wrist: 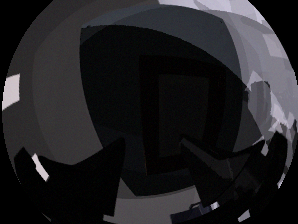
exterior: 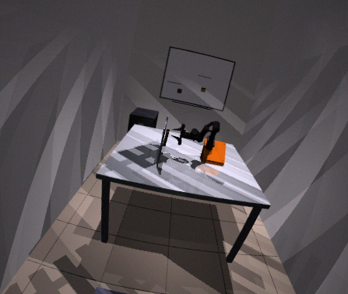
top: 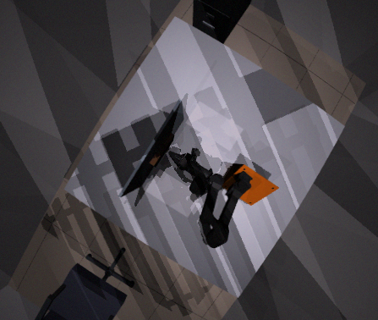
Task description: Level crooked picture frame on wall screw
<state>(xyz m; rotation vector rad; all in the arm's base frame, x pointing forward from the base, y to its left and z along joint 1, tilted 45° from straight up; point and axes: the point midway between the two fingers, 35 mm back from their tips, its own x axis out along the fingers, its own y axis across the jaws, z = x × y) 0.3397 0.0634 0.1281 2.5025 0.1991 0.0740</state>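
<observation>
My gripper tip is 5 cm short of the brown picture frame, 2 cm to the right of it and 5 cm above it. Also, from my gripper tip: thin grey wall panel 6 cm ahead, 3 cm to the left, 6 cm below.
</observation>
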